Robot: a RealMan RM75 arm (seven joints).
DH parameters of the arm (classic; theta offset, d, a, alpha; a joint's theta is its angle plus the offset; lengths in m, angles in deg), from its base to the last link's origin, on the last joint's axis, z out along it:
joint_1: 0 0.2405 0 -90
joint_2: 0 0 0 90
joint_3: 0 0.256 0 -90
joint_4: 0 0 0 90
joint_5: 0 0.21 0 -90
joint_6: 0 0 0 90
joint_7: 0 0.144 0 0
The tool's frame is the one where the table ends.
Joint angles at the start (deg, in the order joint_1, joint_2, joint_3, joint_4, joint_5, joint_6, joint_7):
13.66 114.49 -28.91 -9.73 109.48 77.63 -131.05
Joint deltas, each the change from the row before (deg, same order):
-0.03 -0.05 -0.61 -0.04 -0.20 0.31 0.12
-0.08 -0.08 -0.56 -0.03 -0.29 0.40 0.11
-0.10 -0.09 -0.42 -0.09 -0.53 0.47 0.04
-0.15 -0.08 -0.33 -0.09 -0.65 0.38 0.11
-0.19 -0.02 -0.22 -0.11 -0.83 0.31 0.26
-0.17 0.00 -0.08 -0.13 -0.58 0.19 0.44
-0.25 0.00 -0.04 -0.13 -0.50 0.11 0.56
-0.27 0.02 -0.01 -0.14 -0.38 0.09 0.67
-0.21 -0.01 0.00 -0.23 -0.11 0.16 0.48
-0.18 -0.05 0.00 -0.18 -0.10 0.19 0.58
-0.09 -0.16 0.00 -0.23 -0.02 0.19 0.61
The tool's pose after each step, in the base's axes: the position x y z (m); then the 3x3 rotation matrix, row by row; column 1 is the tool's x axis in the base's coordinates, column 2 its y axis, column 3 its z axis. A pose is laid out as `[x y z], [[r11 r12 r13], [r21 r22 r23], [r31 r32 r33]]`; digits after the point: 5 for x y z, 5 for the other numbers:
[0.39550 0.25881 0.04890], [[0.47470 -0.86625 -0.15579], [-0.10100 -0.22945 0.96807], [-0.87433 -0.44380 -0.19641]]
[0.39435 0.25803 0.04779], [[0.47748 -0.86291 -0.16555], [-0.10613 -0.24367 0.96403], [-0.87221 -0.44273 -0.20793]]
[0.39318 0.25706 0.04680], [[0.48270 -0.85787 -0.17626], [-0.11112 -0.25962 0.95930], [-0.86871 -0.44346 -0.22064]]
[0.39248 0.25567 0.04562], [[0.48701 -0.85372 -0.18437], [-0.11836 -0.27366 0.95452], [-0.86534 -0.44303 -0.23432]]
[0.39198 0.25388 0.04386], [[0.48898 -0.85118 -0.19076], [-0.12845 -0.28656 0.94941], [-0.86279 -0.43974 -0.24946]]
[0.39188 0.25248 0.04289], [[0.48666 -0.85179 -0.19394], [-0.13627 -0.29330 0.94626], [-0.86290 -0.43408 -0.25881]]
[0.39240 0.25062 0.04216], [[0.48193 -0.85448 -0.19392], [-0.14499 -0.29604 0.94411], [-0.86413 -0.42688 -0.26656]]
[0.39307 0.24871 0.04166], [[0.47459 -0.85883 -0.19281], [-0.15299 -0.29621 0.94279], [-0.86681 -0.41794 -0.27197]]
[0.39350 0.24760 0.04240], [[0.47025 -0.86111 -0.19325], [-0.15458 -0.29595 0.94261], [-0.86889 -0.41339 -0.27228]]
[0.39388 0.24662 0.04331], [[0.46430 -0.86411 -0.19426], [-0.15640 -0.29588 0.94233], [-0.87176 -0.40714 -0.27252]]
[0.39425 0.24648 0.04541], [[0.46001 -0.86596 -0.19623], [-0.15589 -0.29633 0.94228], [-0.87412 -0.40287 -0.27131]]

